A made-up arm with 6 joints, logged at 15 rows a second.
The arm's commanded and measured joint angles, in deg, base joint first. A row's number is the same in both.
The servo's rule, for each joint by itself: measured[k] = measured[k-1] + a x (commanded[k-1-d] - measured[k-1]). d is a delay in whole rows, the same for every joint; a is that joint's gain. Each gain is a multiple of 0.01, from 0.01 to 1. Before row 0 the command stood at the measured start. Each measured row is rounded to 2 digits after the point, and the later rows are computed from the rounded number. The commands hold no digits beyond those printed.
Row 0, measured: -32.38, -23.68, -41.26, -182.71, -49.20, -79.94
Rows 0 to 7, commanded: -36.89, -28.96, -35.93, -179.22, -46.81, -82.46; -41.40, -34.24, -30.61, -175.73, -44.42, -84.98; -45.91, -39.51, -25.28, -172.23, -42.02, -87.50; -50.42, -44.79, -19.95, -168.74, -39.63, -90.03; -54.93, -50.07, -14.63, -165.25, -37.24, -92.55; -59.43, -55.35, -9.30, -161.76, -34.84, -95.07; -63.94, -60.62, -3.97, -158.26, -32.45, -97.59; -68.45, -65.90, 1.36, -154.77, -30.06, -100.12
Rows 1 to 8, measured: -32.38, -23.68, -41.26, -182.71, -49.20, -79.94; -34.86, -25.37, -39.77, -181.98, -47.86, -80.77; -38.46, -28.21, -37.21, -180.67, -45.93, -82.16; -42.56, -31.83, -33.87, -178.90, -43.74, -83.92; -46.88, -35.98, -29.97, -176.77, -41.44, -85.94; -51.31, -40.49, -25.67, -174.35, -39.09, -88.12; -55.78, -45.25, -21.09, -171.71, -36.71, -90.41; -60.27, -50.17, -16.30, -168.89, -34.32, -92.78
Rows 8 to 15, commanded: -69.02, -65.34, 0.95, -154.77, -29.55, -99.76; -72.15, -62.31, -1.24, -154.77, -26.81, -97.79; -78.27, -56.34, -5.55, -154.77, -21.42, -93.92; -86.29, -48.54, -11.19, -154.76, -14.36, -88.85; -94.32, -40.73, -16.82, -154.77, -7.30, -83.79; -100.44, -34.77, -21.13, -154.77, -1.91, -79.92; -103.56, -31.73, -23.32, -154.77, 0.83, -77.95; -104.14, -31.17, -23.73, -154.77, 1.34, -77.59
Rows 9 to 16, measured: -64.77, -55.20, -11.36, -165.92, -31.93, -95.20; -67.11, -58.44, -7.91, -163.58, -30.60, -96.70; -69.88, -59.68, -6.04, -161.73, -28.48, -97.06; -74.49, -58.61, -5.90, -160.27, -24.53, -96.02; -80.98, -55.39, -7.38, -159.11, -18.83, -93.65; -88.32, -50.70, -10.02, -158.20, -12.37, -90.40; -94.99, -45.60, -13.13, -157.48, -6.51, -86.94; -99.70, -41.16, -15.98, -156.91, -2.40, -83.97
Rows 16 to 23, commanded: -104.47, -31.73, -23.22, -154.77, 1.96, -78.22; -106.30, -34.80, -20.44, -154.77, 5.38, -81.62; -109.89, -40.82, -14.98, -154.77, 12.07, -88.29; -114.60, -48.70, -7.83, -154.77, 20.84, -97.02; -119.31, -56.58, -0.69, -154.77, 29.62, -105.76; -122.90, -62.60, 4.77, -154.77, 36.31, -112.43; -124.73, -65.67, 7.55, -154.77, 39.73, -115.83; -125.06, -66.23, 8.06, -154.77, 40.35, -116.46
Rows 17 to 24, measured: -102.14, -37.96, -18.15, -156.46, -0.31, -81.86; -103.42, -35.97, -19.57, -156.11, 0.96, -80.66; -105.00, -35.60, -19.81, -155.83, 3.44, -80.98; -107.69, -37.27, -18.46, -155.61, 8.27, -83.39; -111.49, -40.93, -15.48, -155.43, 15.31, -87.89; -115.79, -45.94, -11.34, -155.29, 23.32, -93.79; -119.70, -51.27, -6.83, -155.18, 30.59, -99.94; -122.47, -55.88, -2.80, -155.09, 35.71, -105.18
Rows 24 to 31, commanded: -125.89, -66.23, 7.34, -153.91, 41.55, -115.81; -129.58, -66.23, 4.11, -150.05, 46.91, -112.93; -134.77, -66.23, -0.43, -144.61, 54.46, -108.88; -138.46, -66.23, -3.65, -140.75, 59.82, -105.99; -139.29, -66.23, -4.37, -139.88, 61.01, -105.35; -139.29, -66.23, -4.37, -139.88, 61.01, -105.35; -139.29, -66.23, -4.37, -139.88, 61.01, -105.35; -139.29, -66.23, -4.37, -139.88, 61.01, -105.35
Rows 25 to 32, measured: -123.89, -59.19, 0.24, -155.02, 38.31, -108.90; -124.99, -61.44, 2.23, -154.79, 40.12, -111.18; -127.51, -62.97, 2.76, -153.79, 43.92, -111.76; -131.50, -64.01, 1.87, -151.86, 49.82, -110.81; -135.33, -64.72, 0.32, -149.53, 55.42, -109.22; -137.51, -65.20, -0.99, -147.50, 58.55, -107.94; -138.49, -65.53, -1.94, -145.90, 59.93, -107.09; -138.93, -65.75, -2.62, -144.64, 60.53, -106.52
